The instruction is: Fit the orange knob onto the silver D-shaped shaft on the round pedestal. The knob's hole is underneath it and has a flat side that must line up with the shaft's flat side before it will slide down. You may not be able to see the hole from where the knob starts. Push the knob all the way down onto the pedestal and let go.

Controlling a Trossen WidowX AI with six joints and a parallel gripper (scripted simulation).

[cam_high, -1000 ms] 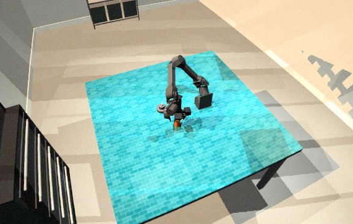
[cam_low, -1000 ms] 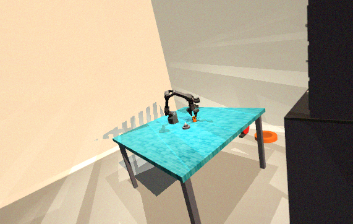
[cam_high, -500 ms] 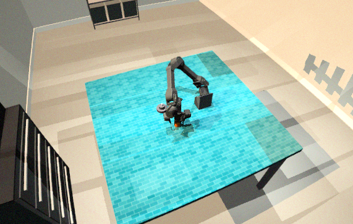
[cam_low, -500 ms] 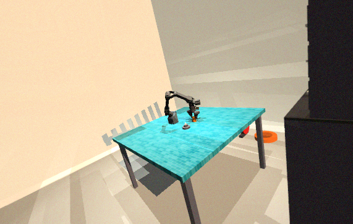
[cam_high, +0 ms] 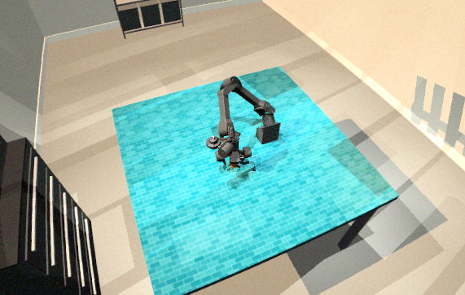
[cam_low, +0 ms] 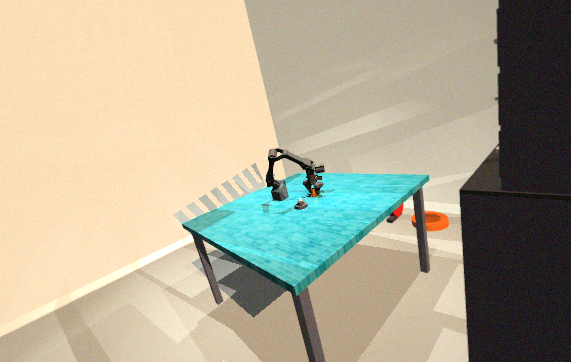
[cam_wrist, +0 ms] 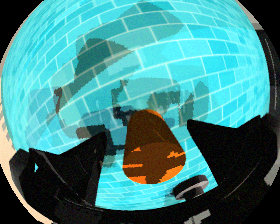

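Right now the round pedestal is 3 cm ahead of my gripper tip, 19 cm to the right of it and 2 cm above it. From my gripper tip the other things lie so: orange knob: 3 cm above.
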